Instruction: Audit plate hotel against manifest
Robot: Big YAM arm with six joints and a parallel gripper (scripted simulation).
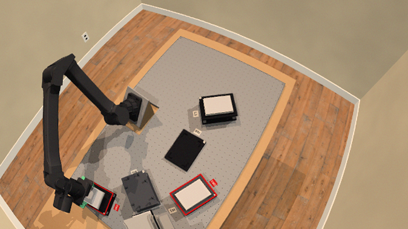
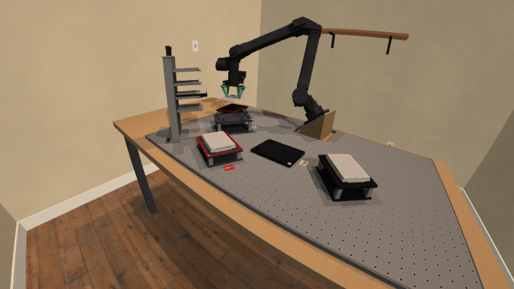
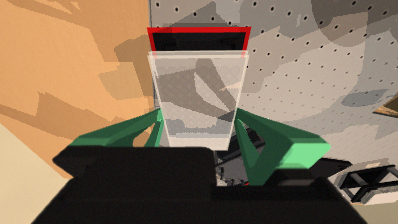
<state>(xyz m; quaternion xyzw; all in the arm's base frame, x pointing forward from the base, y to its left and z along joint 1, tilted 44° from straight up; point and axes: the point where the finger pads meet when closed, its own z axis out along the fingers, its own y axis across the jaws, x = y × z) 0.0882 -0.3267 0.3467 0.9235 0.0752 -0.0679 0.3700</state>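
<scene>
Now: hand 7 cm above the red-edged quarantine nest. Also, from my hand: H1 deck label 33 cm ahead, 17 cm to the left, 10 cm below; dark plate 31 cm ahead, 6 cm to the left, 7 cm above; grey regrip nest 17 cm ahead, 16 cm to the left, 5 cm below.
</scene>
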